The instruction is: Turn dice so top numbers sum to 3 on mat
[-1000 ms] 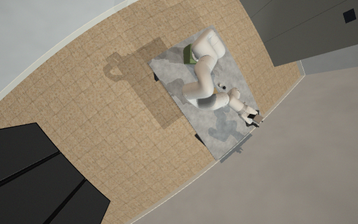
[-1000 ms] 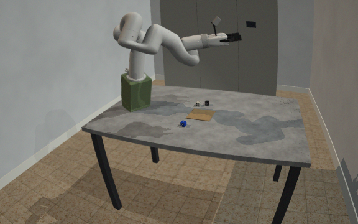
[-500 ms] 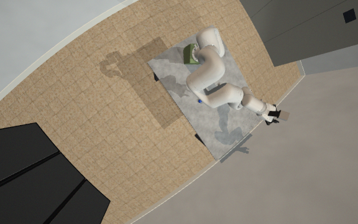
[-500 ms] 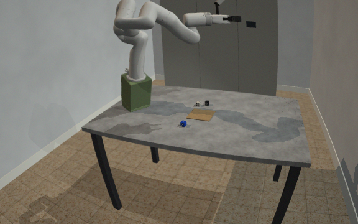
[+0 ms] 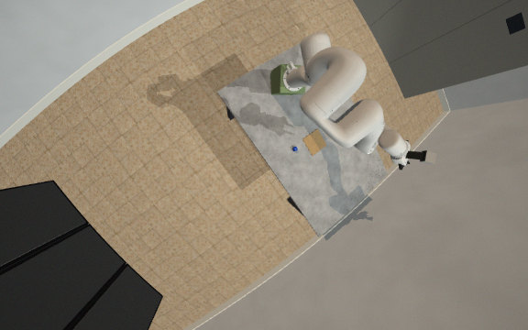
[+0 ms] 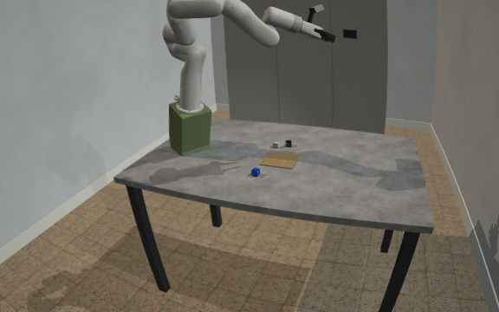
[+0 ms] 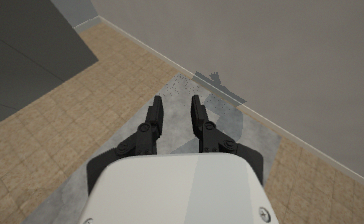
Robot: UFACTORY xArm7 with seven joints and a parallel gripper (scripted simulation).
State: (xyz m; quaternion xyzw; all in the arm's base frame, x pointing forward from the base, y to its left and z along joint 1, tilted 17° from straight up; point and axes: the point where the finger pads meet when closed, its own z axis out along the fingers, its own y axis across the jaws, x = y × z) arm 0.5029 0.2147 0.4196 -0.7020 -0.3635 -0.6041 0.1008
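The black die lies 51 cm below my hand, 20 cm behind it and 3 cm to the left of it. From my hand the other things lie so: tan mat: 52 cm below, 19 cm behind, 13 cm to the right; then white die: 51 cm below, 25 cm behind; then blue die: 51 cm below, 29 cm to the right, 23 cm behind.
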